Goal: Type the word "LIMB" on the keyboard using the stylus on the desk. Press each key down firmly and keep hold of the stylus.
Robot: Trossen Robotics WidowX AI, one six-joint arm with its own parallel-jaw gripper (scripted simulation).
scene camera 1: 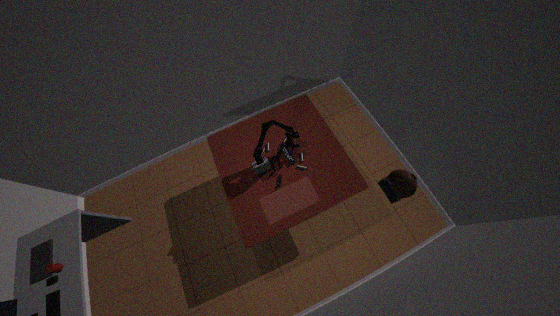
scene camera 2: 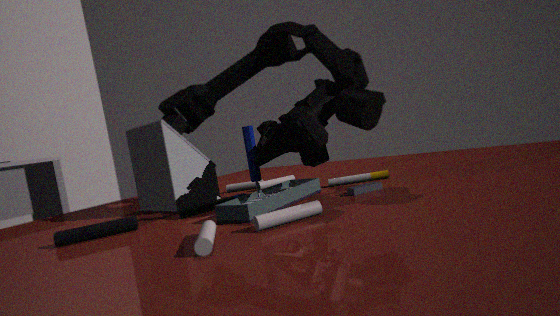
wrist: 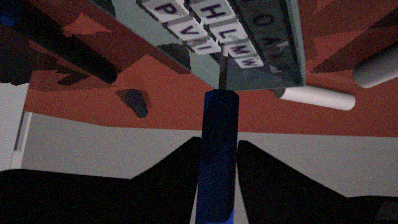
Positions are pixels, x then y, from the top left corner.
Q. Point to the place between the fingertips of my gripper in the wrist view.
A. At 218, 147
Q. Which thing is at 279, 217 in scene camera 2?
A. A white cylinder.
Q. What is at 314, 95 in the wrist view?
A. A white cylinder.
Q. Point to a black cylinder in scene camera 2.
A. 65, 237
